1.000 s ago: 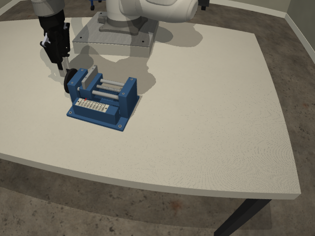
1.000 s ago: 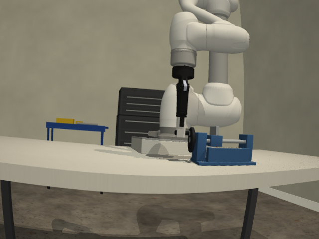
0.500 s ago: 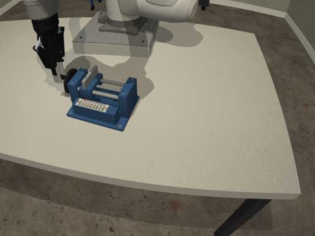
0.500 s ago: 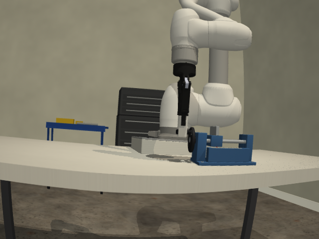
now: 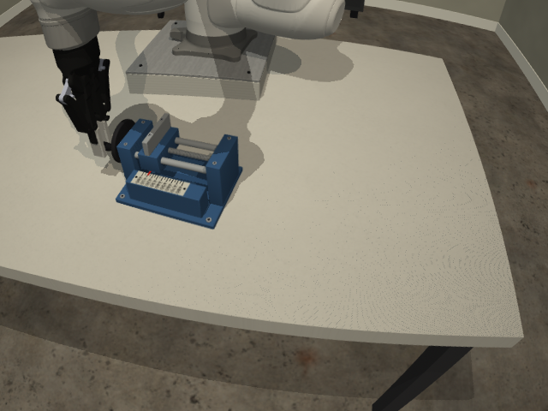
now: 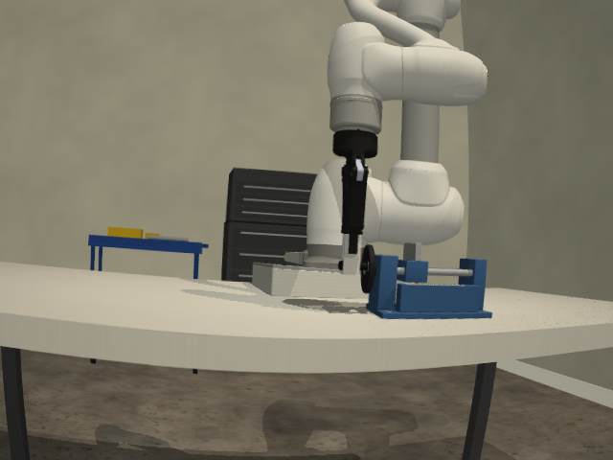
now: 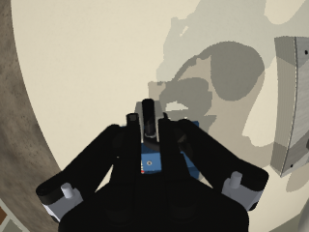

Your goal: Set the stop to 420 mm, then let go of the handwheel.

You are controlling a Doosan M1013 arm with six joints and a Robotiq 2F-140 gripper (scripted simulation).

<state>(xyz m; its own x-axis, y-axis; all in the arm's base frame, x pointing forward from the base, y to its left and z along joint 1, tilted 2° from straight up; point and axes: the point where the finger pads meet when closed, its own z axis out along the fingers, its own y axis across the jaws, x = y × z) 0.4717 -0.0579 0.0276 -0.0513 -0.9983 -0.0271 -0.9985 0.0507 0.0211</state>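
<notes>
My hand is 20 mm to the right of the black handwheel, 20 mm above it and 10 mm past it. Also, from my hand: stop block: 110 mm to the left, 10 mm below, 10 mm behind.
</notes>
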